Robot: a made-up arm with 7 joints.
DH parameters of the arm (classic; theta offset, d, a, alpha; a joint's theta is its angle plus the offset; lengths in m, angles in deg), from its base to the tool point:
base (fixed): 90 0.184 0 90
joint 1: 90 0.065 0.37 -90
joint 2: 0 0.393 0.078 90
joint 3: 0 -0.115 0.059 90
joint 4: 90 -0.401 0.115 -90
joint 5: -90 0.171 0.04 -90
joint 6: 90 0.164 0.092 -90
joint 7: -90 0.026 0.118 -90
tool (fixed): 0 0.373 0 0
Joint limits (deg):
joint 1: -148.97..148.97
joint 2: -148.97..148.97
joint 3: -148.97..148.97
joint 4: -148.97..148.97
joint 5: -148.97..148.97
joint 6: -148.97..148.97
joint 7: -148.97..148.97
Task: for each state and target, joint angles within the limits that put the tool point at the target. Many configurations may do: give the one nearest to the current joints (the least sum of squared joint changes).
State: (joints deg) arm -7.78 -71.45 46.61 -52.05 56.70 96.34 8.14
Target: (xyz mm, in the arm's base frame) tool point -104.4 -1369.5 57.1
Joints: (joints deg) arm 19.72 -85.42 31.40 -83.50 38.87 76.04 -23.89
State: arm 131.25 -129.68 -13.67 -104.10 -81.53 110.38 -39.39
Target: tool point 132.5 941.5 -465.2
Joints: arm 139.25 -148.97 28.74 -93.08 -37.77 110.05 -11.13
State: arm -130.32 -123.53 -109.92 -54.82 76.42 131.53 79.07
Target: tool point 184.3 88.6 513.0
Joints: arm -119.28 -128.67 -124.86 -73.25 75.24 141.00 73.47
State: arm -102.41 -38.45 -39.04 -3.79 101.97 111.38 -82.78
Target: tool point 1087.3 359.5 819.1
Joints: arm -81.47 -78.30 -84.69 -19.13 81.67 114.51 -75.35
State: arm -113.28 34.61 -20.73 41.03 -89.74 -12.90 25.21
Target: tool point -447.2 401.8 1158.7
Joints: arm -76.38 41.79 -15.76 34.15 -121.47 -49.33 36.53
